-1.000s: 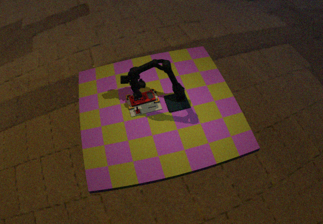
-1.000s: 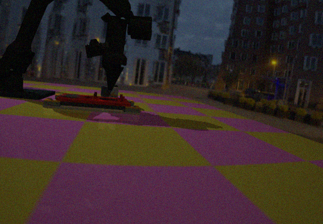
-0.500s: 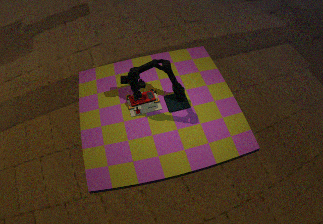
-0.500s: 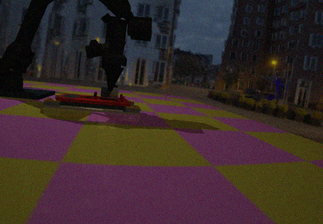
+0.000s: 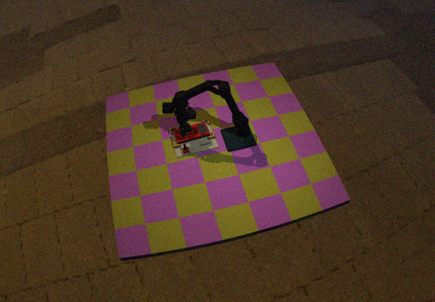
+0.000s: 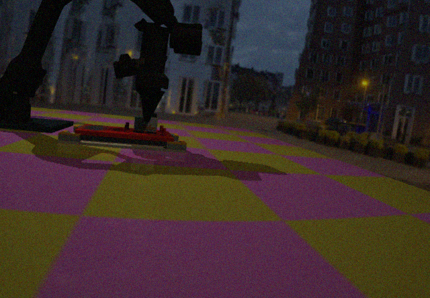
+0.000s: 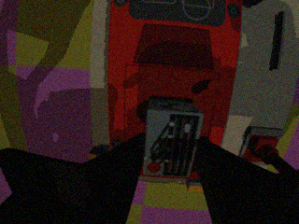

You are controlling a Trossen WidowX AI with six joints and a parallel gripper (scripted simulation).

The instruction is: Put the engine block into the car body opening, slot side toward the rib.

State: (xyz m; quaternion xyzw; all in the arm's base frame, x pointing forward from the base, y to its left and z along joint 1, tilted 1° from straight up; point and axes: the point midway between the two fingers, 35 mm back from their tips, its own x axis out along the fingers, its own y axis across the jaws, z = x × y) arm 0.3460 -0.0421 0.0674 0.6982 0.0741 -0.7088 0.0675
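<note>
Now: the engine block 1 cm below my gripper tip. The rest, counted from my gripper tip: fixture plate 4 cm behind, 1 cm to the left, 4 cm below.
</note>
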